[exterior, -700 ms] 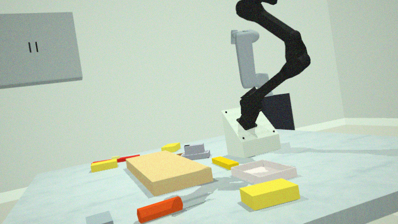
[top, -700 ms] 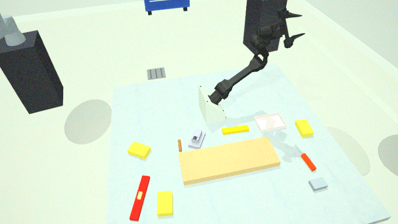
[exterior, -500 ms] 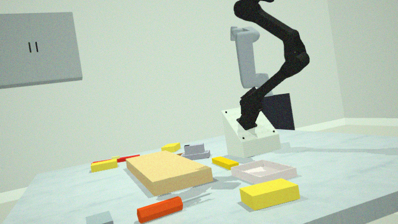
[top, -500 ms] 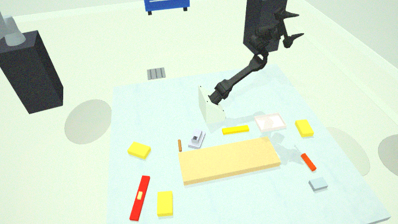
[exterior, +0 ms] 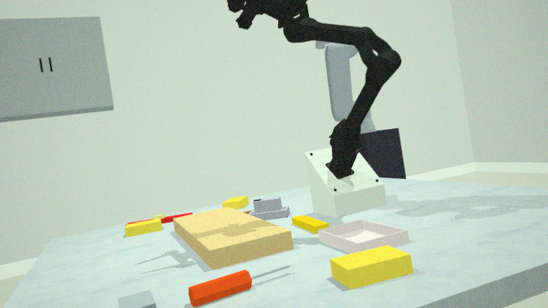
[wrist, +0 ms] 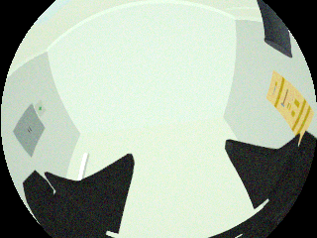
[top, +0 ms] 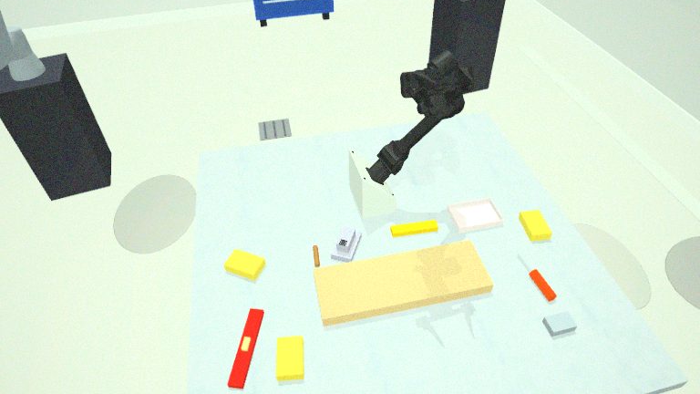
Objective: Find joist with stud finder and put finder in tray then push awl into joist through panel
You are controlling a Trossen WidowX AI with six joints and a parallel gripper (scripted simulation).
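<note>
My gripper tip is now 61 cm above the grey stud finder, 23 cm to the left of it and 15 cm past it. From my gripper tip the other things lie so: orange-handled screwdriver (64 cm below, 28 cm to the left, 15 cm ahead); yellow bar (65 cm below, 14 cm behind, 2 cm to the left); pale pink tray (65 cm below, 25 cm to the left, 12 cm behind).
</note>
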